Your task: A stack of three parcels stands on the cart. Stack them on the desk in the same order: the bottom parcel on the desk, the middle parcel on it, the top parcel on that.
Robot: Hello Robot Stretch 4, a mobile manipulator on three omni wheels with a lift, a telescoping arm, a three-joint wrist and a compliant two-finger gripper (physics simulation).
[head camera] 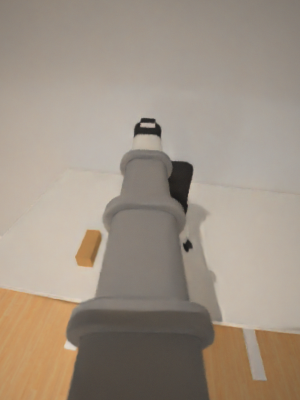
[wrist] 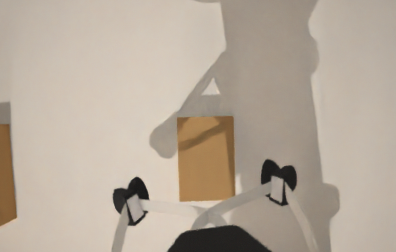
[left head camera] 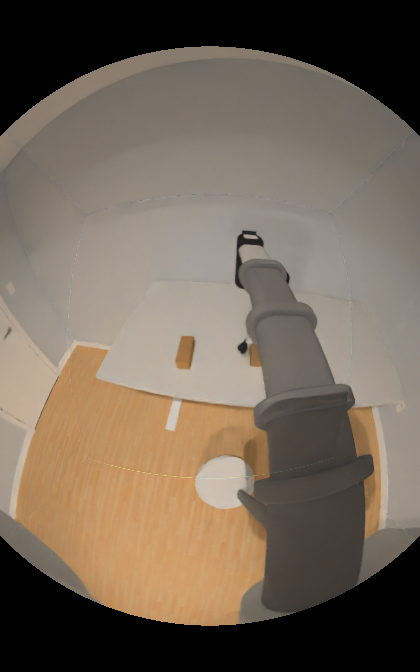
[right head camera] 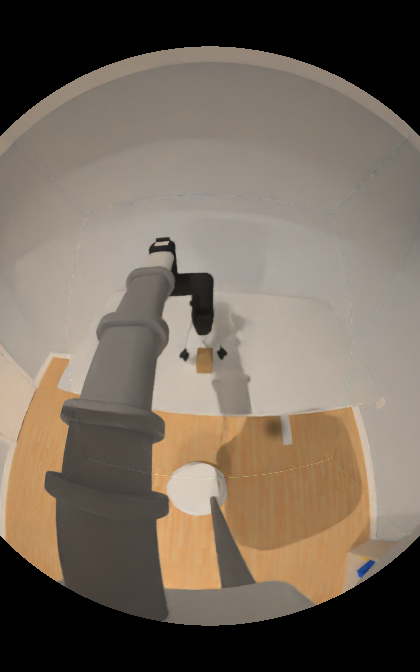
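The desk has a pale top. A brown parcel sits on it, partly hidden by the arm in the left head view; whether it is one parcel or several stacked is unclear. My gripper is open and empty above it, one finger to each side, not touching it. Another brown parcel lies to the left on the desk, apart from the first. The stack on the cart cannot be made out.
A white round object stands on the wooden floor before the desk. Part of a pale box-like thing with a blue item shows at the lower right. A wall rises behind the desk. My extended arm crosses over the desk.
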